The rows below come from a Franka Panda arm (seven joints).
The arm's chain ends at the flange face. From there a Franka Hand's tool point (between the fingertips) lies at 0.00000 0.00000 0.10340 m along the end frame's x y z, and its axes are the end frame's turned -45 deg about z.
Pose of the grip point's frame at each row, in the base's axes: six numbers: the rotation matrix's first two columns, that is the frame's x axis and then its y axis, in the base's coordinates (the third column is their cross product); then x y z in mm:
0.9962 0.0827 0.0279 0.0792 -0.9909 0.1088 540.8 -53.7 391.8
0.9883 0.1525 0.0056 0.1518 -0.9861 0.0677 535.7 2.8 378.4
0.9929 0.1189 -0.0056 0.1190 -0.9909 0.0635 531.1 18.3 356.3
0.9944 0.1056 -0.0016 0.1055 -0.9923 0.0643 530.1 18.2 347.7
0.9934 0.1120 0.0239 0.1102 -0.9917 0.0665 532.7 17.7 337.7
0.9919 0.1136 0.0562 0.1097 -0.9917 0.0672 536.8 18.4 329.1
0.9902 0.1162 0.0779 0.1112 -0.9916 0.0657 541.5 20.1 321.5
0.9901 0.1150 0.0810 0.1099 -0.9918 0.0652 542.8 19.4 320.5
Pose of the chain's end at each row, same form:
0.7604 -0.6422 0.0967 -0.6484 -0.7591 0.0572 537.0 -42.7 494.5
0.8062 -0.5894 0.0518 -0.5915 -0.8051 0.0439 534.1 9.6 481.6
0.7862 -0.6166 0.0409 -0.6179 -0.7847 0.0489 530.9 24.9 459.5
0.7777 -0.6270 0.0443 -0.6285 -0.7763 0.0466 529.6 24.8 450.9
0.7804 -0.6220 0.0639 -0.6245 -0.7804 0.0301 529.5 24.3 440.8
0.7789 -0.6209 0.0873 -0.6238 -0.7816 0.0078 530.2 24.7 432.1
0.7788 -0.6190 0.1015 -0.6215 -0.7833 -0.0086 532.7 25.9 424.4
0.7778 -0.6200 0.1034 -0.6224 -0.7826 -0.0112 533.7 25.2 423.3

